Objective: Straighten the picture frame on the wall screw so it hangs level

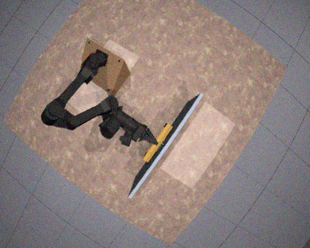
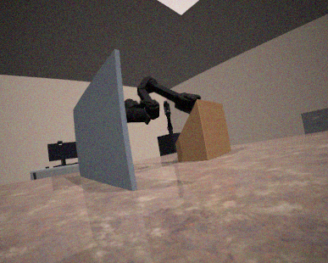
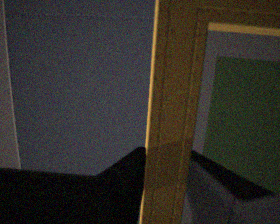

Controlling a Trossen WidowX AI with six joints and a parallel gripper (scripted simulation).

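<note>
Now: gripper tip 1 cm short of the picture frame and 5 cm above it. The rest, counted from my gripper tip: blue-grey wall panel (2 cm ahead, 1 cm to the left, 6 cm below).
</note>
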